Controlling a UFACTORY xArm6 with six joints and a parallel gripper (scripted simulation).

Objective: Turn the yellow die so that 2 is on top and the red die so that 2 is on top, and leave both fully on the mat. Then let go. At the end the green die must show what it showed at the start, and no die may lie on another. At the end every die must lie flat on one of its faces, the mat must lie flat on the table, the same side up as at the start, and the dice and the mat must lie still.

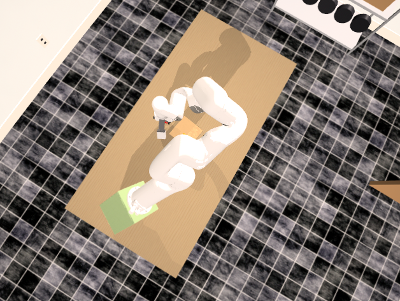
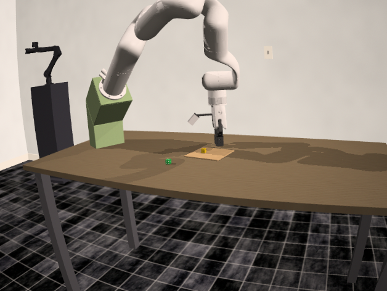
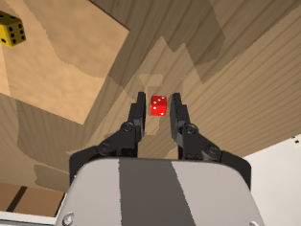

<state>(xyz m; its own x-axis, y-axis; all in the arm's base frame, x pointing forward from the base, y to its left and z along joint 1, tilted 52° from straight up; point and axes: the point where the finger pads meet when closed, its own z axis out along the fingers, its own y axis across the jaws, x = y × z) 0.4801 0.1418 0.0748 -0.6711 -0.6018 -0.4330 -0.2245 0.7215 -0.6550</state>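
Right now the red die is 10 mm below my hand. The rest, counted from my hand: green die 270 mm to the right, 130 mm behind, 10 mm below; then tan mat 130 mm to the right, 20 mm below, 10 mm behind; then yellow die 130 mm to the right, 40 mm behind, 10 mm below.
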